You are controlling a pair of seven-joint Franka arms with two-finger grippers.
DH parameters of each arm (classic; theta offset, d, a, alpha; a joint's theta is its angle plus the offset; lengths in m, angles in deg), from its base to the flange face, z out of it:
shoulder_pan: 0 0.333 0 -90
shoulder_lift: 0 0 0 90
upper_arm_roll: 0 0.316 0.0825 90
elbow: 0 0 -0.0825 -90
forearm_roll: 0 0.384 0 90
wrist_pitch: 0 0 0.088 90
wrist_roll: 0 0.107 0 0
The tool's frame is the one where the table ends.
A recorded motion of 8 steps. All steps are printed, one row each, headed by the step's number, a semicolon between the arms.
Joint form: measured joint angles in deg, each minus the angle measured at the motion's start. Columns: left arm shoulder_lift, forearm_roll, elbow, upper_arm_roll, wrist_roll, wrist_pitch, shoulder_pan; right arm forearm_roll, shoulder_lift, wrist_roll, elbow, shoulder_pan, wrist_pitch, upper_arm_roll.
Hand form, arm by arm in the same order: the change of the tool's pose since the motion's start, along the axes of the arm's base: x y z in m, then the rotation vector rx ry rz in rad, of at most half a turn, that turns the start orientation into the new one. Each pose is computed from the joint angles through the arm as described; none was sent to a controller.
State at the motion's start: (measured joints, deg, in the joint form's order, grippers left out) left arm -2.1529 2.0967 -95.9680 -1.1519 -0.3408 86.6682 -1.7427; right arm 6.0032 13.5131 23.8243 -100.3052 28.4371 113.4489 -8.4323
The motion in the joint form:
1: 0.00 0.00 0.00 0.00 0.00 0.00 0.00; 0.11 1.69 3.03 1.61 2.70 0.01 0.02
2: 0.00 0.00 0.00 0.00 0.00 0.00 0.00; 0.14 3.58 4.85 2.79 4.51 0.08 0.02
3: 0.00 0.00 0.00 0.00 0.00 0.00 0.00; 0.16 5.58 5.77 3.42 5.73 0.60 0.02
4: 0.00 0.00 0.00 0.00 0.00 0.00 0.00; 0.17 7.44 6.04 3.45 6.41 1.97 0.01
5: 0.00 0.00 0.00 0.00 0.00 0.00 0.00; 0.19 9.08 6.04 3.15 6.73 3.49 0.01
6: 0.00 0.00 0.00 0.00 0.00 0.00 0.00; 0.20 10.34 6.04 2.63 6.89 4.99 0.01
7: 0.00 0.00 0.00 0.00 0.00 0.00 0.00; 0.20 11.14 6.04 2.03 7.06 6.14 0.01
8: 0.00 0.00 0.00 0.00 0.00 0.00 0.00; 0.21 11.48 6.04 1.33 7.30 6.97 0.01
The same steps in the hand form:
1: 0.0000 0.0000 0.0000 0.0000 0.0000 0.0000; -0.0043 0.0316 -0.0052 -0.0038 0.0029 -0.0051
2: 0.0000 0.0000 0.0000 0.0000 0.0000 0.0000; -0.0067 0.0534 -0.0162 -0.0131 0.0127 -0.0046
3: 0.0000 0.0000 0.0000 0.0000 0.0000 0.0000; -0.0077 0.0687 -0.0326 -0.0245 0.0242 0.0005
4: 0.0000 0.0000 0.0000 0.0000 0.0000 0.0000; -0.0071 0.0777 -0.0513 -0.0333 0.0287 0.0063
5: 0.0000 0.0000 0.0000 0.0000 0.0000 0.0000; -0.0061 0.0821 -0.0700 -0.0410 0.0327 0.0103
6: 0.0000 0.0000 0.0000 0.0000 0.0000 0.0000; -0.0056 0.0839 -0.0863 -0.0469 0.0350 0.0115
7: 0.0000 0.0000 0.0000 0.0000 0.0000 0.0000; -0.0065 0.0851 -0.0984 -0.0516 0.0373 0.0132
8: 0.0000 0.0000 0.0000 0.0000 0.0000 0.0000; -0.0089 0.0865 -0.1066 -0.0547 0.0398 0.0161

